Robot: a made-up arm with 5 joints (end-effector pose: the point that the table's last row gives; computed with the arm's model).
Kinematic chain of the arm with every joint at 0, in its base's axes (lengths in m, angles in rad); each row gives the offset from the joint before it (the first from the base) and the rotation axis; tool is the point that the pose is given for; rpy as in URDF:
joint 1: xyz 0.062 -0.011 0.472 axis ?
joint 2: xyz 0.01 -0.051 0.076 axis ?
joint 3: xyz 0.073 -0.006 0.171 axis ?
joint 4: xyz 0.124 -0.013 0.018 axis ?
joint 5: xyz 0.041 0.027 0 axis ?
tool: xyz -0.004 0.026 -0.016 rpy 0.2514 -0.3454 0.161
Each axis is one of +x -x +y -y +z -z.
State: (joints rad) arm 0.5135 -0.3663 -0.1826 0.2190 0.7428
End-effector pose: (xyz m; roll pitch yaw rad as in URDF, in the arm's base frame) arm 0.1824 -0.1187 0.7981 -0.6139 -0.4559 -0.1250
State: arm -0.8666 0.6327 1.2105 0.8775 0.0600
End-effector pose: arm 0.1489 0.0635 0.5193 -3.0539 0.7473 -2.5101
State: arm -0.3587 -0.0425 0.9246 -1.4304 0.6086
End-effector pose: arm 0.2737 0.0355 0.6330 -0.5842 -0.7044 0.7882
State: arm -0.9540 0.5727 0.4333 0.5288 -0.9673
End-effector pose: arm 0.2242 0.1918 0.5205 0.7456 1.1600 0.4492
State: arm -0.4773 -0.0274 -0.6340 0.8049 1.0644
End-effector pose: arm 0.2577 0.0402 0.7758 -0.7379 0.1010 0.8575
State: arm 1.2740 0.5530 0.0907 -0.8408 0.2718
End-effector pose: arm 0.1321 -0.3164 0.5804 -0.0832 -0.4802 -1.0044
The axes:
joint 1: -z
joint 2: +y
joint 3: +y
joint 4: +y
joint 5: -x

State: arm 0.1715 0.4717 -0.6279 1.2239 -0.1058
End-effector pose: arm 0.3340 -0.0738 0.6655 0.5032 0.6993 -0.0217
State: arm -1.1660 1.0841 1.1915 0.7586 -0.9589
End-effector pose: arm 0.1125 0.0687 0.4413 -1.8463 0.4287 -1.7646
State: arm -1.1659 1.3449 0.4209 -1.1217 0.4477
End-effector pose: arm 0.1654 0.1631 0.3473 -0.0155 0.3746 1.4744
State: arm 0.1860 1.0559 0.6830 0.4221 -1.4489
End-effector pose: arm 0.2453 -0.0699 0.3994 -0.7848 1.0714 -2.6021
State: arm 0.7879 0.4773 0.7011 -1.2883 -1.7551
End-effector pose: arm 0.2164 -0.2116 0.5910 2.0912 -0.1887 -1.1637
